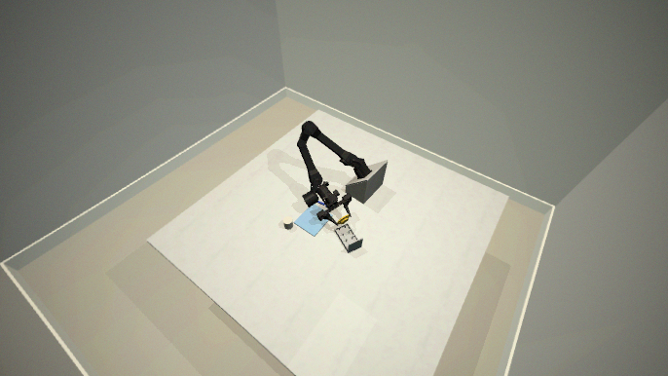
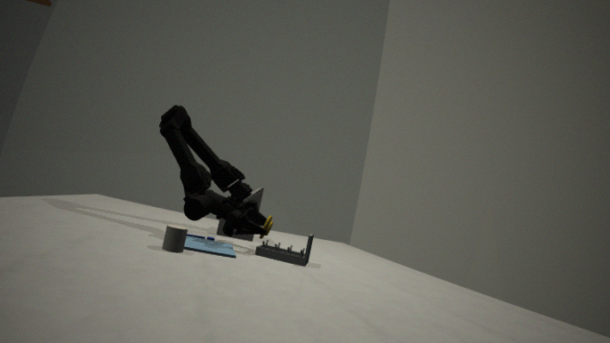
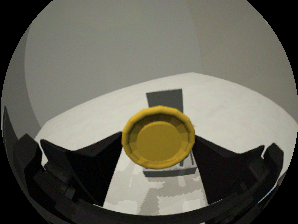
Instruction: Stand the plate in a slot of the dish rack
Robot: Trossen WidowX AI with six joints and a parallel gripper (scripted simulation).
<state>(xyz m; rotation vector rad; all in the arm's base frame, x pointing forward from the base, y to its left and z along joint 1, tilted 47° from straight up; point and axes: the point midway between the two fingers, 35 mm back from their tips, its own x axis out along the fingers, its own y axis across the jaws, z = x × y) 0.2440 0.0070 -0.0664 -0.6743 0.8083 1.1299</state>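
Right now the dish rack is 30 mm ahead of my gripper tip, 50 mm to the left of it and 50 mm below it. The rest, counted from my gripper tip: yellow plate (10 mm to the right); cylinder cup (170 mm ahead, 210 mm to the right, 50 mm below); light blue mat (60 mm ahead, 150 mm to the right, 70 mm below).
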